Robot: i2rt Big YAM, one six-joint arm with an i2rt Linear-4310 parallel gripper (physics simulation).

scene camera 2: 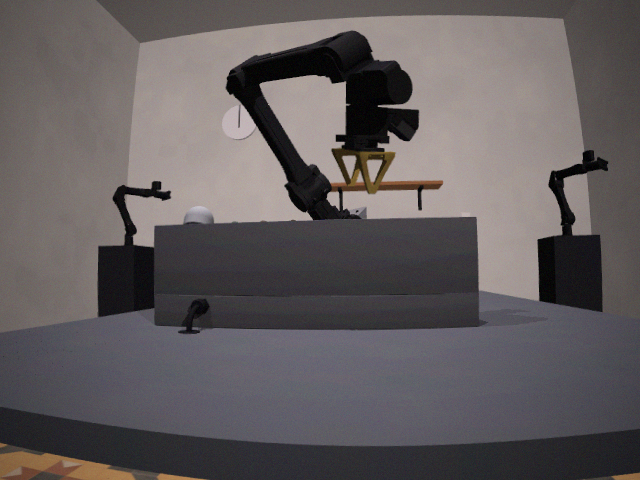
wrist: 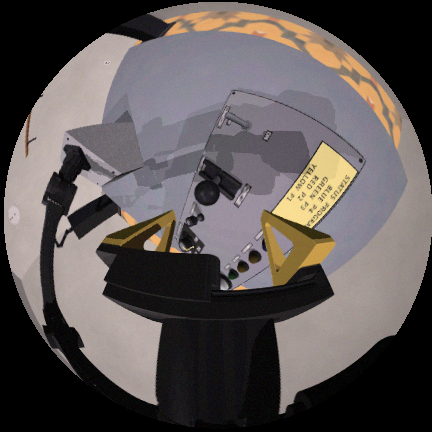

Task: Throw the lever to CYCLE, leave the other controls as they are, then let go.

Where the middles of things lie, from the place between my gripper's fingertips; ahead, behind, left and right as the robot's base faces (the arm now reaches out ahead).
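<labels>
I see the grey console [scene camera 2: 392,273], and it is 13 cm below my hand, 7 cm to the right of it and 5 cm ahead of it.
</labels>
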